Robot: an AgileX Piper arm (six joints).
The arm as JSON. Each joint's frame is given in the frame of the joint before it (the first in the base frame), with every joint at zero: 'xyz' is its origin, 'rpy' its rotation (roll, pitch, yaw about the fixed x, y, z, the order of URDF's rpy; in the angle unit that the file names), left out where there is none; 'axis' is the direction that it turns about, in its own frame. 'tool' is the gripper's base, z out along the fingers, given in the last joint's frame.
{
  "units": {
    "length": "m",
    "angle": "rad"
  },
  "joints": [
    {
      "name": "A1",
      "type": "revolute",
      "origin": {
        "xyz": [
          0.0,
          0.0,
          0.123
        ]
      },
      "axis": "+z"
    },
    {
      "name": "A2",
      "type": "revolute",
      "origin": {
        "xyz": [
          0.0,
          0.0,
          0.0
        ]
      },
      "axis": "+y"
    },
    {
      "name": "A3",
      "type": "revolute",
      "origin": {
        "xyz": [
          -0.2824,
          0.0,
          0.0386
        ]
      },
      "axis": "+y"
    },
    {
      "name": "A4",
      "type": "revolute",
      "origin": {
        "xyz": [
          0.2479,
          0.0,
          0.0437
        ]
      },
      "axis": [
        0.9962,
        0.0,
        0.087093
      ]
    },
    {
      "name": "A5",
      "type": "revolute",
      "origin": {
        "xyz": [
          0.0,
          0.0,
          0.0
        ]
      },
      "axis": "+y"
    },
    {
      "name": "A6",
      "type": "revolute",
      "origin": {
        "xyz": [
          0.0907,
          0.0,
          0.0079
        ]
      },
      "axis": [
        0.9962,
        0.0,
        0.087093
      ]
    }
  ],
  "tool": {
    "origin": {
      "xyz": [
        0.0,
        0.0,
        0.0
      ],
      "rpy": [
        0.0,
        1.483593,
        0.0
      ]
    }
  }
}
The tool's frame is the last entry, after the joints.
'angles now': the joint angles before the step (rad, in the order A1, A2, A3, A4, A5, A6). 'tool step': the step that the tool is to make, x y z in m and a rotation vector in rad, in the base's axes. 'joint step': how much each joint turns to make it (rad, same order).
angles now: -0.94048 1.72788 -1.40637 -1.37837 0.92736 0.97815
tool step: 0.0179 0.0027 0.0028 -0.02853 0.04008 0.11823
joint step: 0.03279 0.00170 0.00000 -0.05861 -0.07073 -0.01454
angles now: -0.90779 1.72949 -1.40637 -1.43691 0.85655 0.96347
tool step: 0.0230 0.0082 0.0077 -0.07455 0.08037 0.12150
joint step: 0.05417 0.00008 0.00005 -0.12537 -0.04027 0.00484
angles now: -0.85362 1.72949 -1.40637 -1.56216 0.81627 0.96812
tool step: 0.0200 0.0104 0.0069 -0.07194 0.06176 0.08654
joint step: 0.05283 0.00017 -0.00026 -0.11038 -0.01029 0.01592
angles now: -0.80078 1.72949 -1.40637 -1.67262 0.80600 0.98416
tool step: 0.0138 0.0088 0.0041 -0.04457 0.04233 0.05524
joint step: 0.03873 -0.00002 -0.00005 -0.06504 -0.00152 0.00207
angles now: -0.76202 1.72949 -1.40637 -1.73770 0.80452 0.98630
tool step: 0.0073 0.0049 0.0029 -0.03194 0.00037 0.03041
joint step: 0.02012 -0.00011 0.00017 -0.04657 -0.00033 0.03062
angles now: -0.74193 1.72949 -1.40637 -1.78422 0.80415 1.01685
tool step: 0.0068 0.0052 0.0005 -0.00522 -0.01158 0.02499
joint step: 0.02047 -0.00007 0.00024 -0.00999 -0.00251 0.01826
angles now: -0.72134 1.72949 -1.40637 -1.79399 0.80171 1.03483
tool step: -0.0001 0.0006 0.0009 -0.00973 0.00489 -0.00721
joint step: 0.00257 -0.00006 -0.00011 -0.00778 0.01225 -0.00027
